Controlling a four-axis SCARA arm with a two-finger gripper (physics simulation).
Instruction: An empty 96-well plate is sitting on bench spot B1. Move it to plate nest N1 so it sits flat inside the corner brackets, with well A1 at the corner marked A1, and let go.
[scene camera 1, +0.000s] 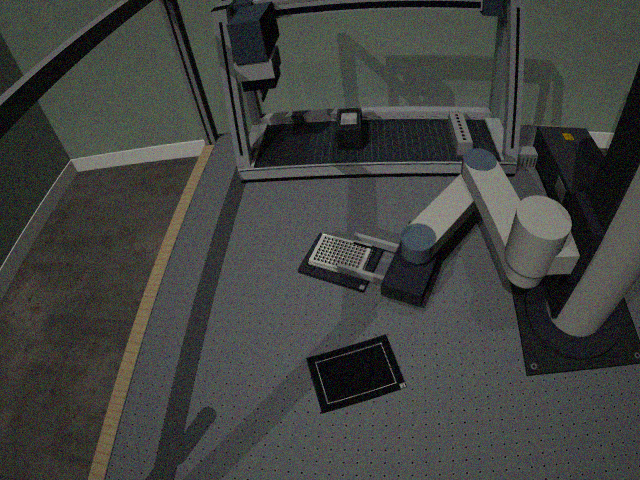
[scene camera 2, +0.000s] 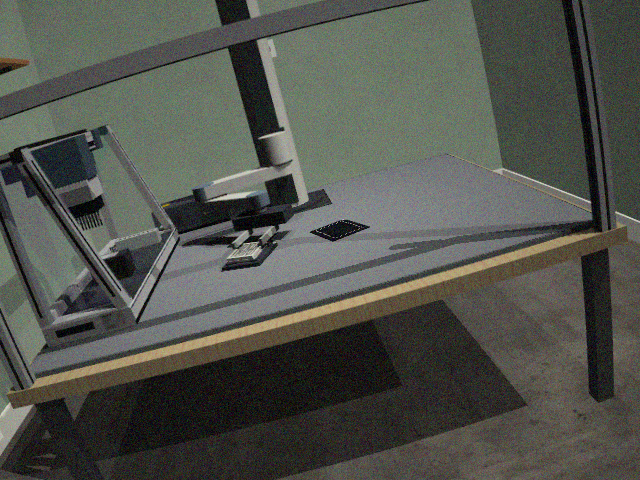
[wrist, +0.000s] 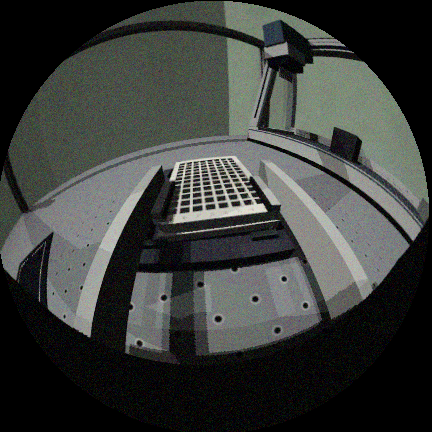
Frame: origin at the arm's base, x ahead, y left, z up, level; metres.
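Where they show: gripper, between the fingertips: (scene camera 1: 346, 251) (scene camera 2: 247, 244) (wrist: 211, 170); arm's base, origin of its link: (scene camera 1: 572, 312).
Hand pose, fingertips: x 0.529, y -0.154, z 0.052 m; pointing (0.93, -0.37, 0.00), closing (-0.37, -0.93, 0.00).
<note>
Each offset is from my fingertips to the top centre of the thing. "spot": to the spot under its first point.
The white 96-well plate @(dx +0.014, dy -0.004, dz -0.009 m) (scene camera 1: 338, 252) (scene camera 2: 247, 252) (wrist: 212, 192) is on the dark raised nest N1 @(dx +0.016, dy +0.002, dz -0.022 m) (scene camera 1: 330, 277) (scene camera 2: 242, 267) (wrist: 215, 254), whose small A1 label shows at the lower right corner in scene camera 1. Low brackets show at the plate's near end. Whether the plate's underside is fully flat, and where its well A1 is, I cannot tell. My gripper (scene camera 1: 348, 251) (scene camera 2: 249, 244) (wrist: 211, 170) is shut as far as it goes, holding nothing. Its fingers stand wide apart along the plate's long sides, seemingly slightly above it. Bench spot B1 @(spot: dx -0.031, dy +0.283, dz -0.038 m) (scene camera 1: 356, 374) (scene camera 2: 340, 230) is a dark mat with a white outline.
A framed gantry machine @(spot: dx -0.029, dy -0.296, dz -0.010 m) (scene camera 1: 361, 169) (scene camera 2: 157, 268) with a dark deck stands behind the nest. A dark block @(spot: dx -0.002, dy -0.361, dz +0.075 m) (scene camera 1: 349, 131) (wrist: 346, 145) and a white strip rack @(spot: dx -0.318, dy -0.375, dz +0.054 m) (scene camera 1: 460, 133) stand on the deck. The arm's column (scene camera 1: 594, 289) (scene camera 2: 281, 113) and a dark box @(spot: dx -0.614, dy -0.256, dz +0.075 m) (scene camera 1: 568, 155) are at the right in scene camera 1.
</note>
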